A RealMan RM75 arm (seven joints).
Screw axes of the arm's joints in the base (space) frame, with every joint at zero. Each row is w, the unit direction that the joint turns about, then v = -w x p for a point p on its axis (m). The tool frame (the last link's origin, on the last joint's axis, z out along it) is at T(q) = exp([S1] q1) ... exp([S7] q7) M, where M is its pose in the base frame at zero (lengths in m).
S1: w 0 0 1 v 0 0 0
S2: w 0 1 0 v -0.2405 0 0
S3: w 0 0 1 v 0 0 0
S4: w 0 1 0 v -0.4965 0 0
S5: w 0 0 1 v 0 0 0
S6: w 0 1 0 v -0.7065 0 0
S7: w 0 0 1 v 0 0 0
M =
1 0 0 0
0 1 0 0
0 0 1 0.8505
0 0 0 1
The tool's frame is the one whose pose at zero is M.
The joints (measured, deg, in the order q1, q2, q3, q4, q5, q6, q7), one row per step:
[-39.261 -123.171 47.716 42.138 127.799 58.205 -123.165]
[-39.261 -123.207 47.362 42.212 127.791 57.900 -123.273]
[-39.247 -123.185 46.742 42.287 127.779 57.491 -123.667]
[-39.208 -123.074 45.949 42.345 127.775 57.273 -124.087]
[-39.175 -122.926 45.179 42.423 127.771 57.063 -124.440]
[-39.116 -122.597 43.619 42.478 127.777 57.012 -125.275]
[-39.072 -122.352 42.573 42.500 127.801 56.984 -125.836]
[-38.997 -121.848 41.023 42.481 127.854 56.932 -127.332]
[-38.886 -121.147 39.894 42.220 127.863 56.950 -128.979]
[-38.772 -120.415 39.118 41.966 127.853 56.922 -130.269]
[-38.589 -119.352 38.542 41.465 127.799 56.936 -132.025]
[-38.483 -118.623 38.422 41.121 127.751 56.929 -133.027]
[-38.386 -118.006 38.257 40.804 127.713 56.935 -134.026]
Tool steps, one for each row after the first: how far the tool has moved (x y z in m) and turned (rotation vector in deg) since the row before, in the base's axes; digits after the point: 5 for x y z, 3 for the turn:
[-0.00053 0.00092 0.00125 0.539 -0.154 0.313]
[-0.00135 0.00139 0.00249 0.840 -0.376 0.737]
[-0.00198 0.00122 0.00331 0.822 -0.482 0.839]
[-0.00200 0.00132 0.00363 0.839 -0.403 0.749]
[-0.00397 0.00172 0.00670 1.305 -1.030 1.555]
[-0.00286 0.00105 0.00462 0.870 -0.670 1.045]
[-0.00493 0.00163 0.00779 1.349 -1.313 2.092]
[-0.00542 0.00107 0.00730 0.988 -1.216 2.102]
[-0.00489 0.00102 0.00685 0.839 -0.791 1.633]
[-0.00634 0.00078 0.00806 0.745 -0.910 2.045]
[-0.00370 0.00054 0.00494 0.351 -0.353 1.092]
[-0.00329 0.00032 0.00423 0.325 -0.453 1.079]

